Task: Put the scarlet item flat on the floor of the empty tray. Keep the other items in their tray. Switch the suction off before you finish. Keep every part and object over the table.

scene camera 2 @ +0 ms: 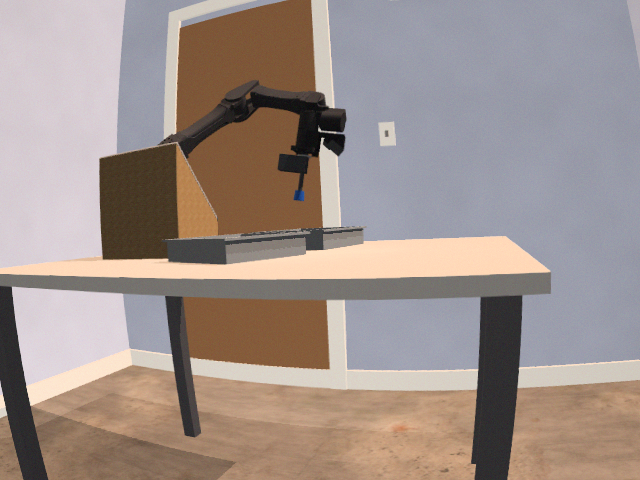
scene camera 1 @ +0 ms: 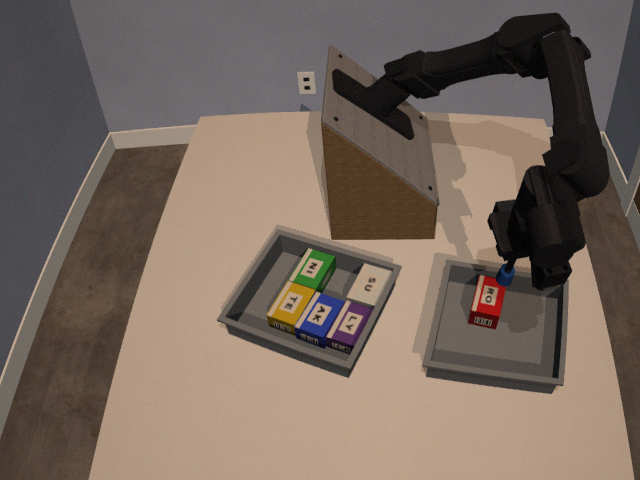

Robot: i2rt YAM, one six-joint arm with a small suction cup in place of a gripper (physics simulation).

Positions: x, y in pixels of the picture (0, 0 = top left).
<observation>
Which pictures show the yellow box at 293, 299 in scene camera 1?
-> Scene camera 1 only.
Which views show the scarlet box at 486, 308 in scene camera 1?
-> Scene camera 1 only.
</observation>
